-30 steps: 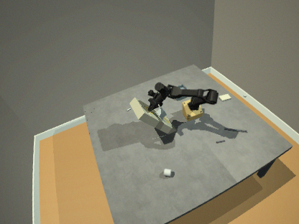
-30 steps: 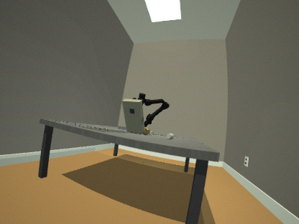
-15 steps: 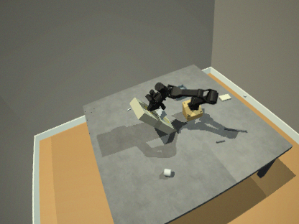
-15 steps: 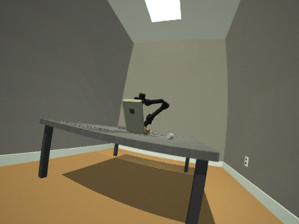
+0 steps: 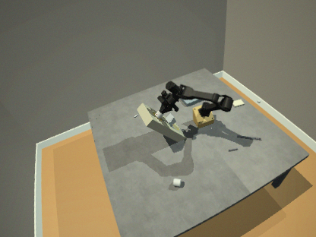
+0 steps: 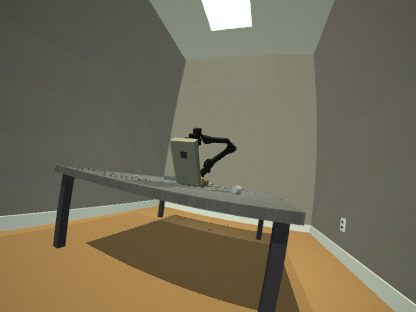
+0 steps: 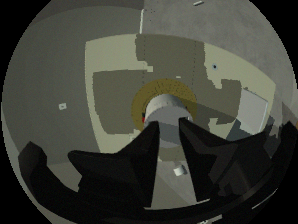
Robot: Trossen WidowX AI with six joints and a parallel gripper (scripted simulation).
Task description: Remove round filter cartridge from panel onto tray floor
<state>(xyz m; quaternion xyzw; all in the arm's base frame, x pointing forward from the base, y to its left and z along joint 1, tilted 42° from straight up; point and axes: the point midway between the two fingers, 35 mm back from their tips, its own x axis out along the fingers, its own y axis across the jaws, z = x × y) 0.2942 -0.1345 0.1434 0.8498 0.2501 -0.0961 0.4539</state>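
The cream service panel is 10 mm behind my gripper tip and 100 mm below it. Also, from my gripper tip: blue-grey tray 390 mm behind, 280 mm to the right, 240 mm below; then flat cream piece 690 mm behind, 240 mm below; then white round filter cartridge 10 mm ahead, 10 mm below.
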